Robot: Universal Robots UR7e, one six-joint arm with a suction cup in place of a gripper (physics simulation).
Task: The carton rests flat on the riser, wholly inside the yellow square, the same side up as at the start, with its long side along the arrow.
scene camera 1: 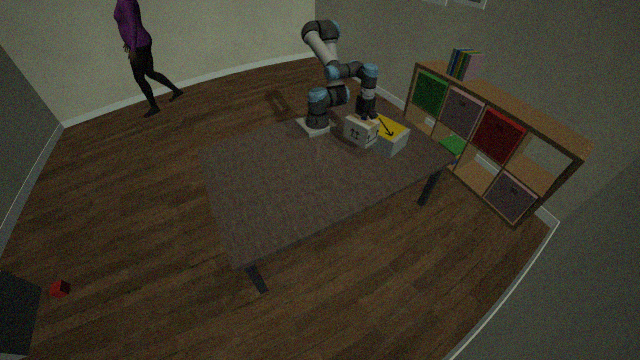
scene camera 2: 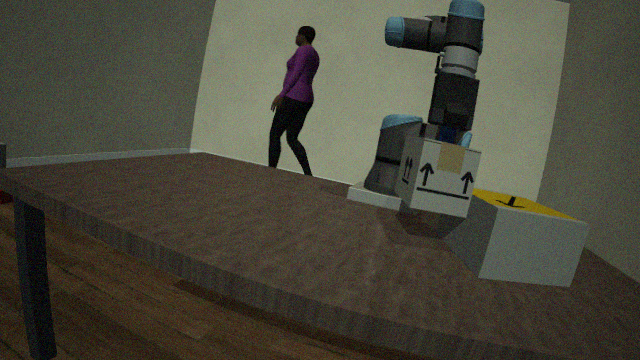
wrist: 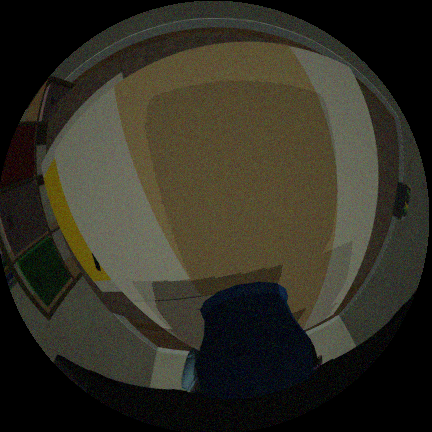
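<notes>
The white carton (scene camera 1: 361, 132) (scene camera 2: 440, 180) (wrist: 240, 165) with brown tape hangs upright, its printed arrows pointing up. My suction gripper (scene camera 1: 369, 118) (scene camera 2: 446, 136) (wrist: 245, 295) is on its taped top and holds it above the table. The carton is beside the riser (scene camera 1: 394, 146) (scene camera 2: 532, 250), on the robot base's side, and hides part of it in both scene views. The yellow square (scene camera 1: 398, 128) (scene camera 2: 542, 208) (wrist: 67, 227) covers the riser's top; its black arrow (scene camera 1: 385, 126) (scene camera 2: 511, 202) is partly hidden in scene camera 2. In the wrist view, the carton's edge runs roughly along the yellow strip.
The robot base plate (scene camera 1: 314, 131) (scene camera 2: 372, 197) stands on the brown table (scene camera 1: 295, 195) (scene camera 2: 225, 235) close to the carton. A bookshelf (scene camera 1: 530, 111) stands beyond the riser. A person in purple (scene camera 1: 134, 37) (scene camera 2: 301, 75) is behind the table. A red cube (scene camera 1: 60, 288) lies on the floor.
</notes>
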